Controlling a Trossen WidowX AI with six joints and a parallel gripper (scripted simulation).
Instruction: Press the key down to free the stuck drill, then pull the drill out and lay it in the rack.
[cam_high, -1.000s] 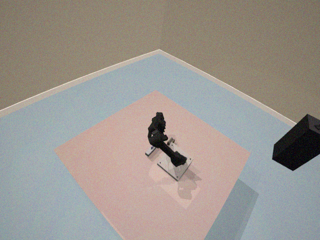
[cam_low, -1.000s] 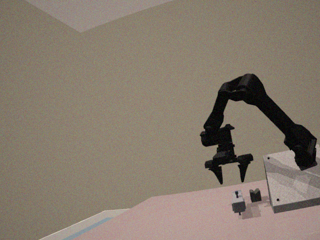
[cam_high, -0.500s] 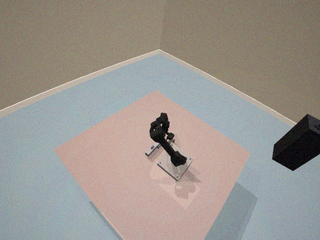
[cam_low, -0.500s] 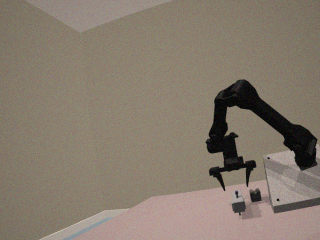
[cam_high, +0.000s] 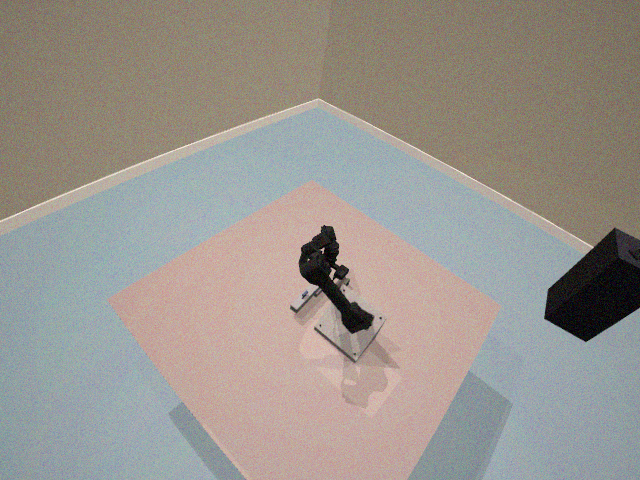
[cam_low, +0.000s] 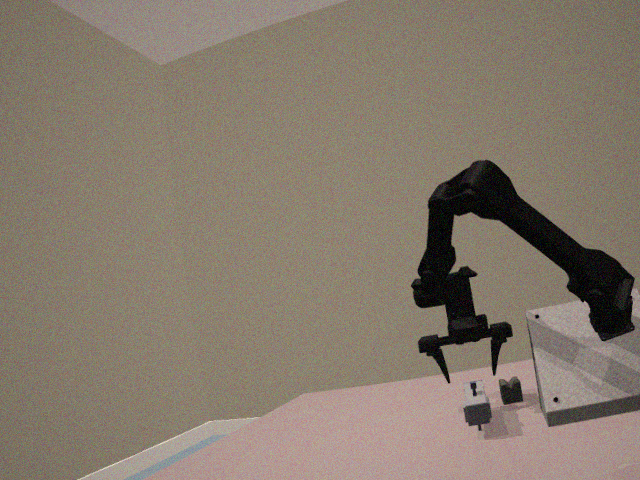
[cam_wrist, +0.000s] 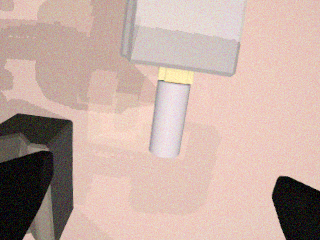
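Now: gripper tip 7 cm to the right of the drill and 2 cm above it. Also, from my gripper tip: rack: 8 cm behind, 4 cm to the right, 5 cm below; then blue key: 1 cm ahead, 15 cm to the left, 1 cm below; then grey holder block: 1 cm ahead, 13 cm to the left, 3 cm below.
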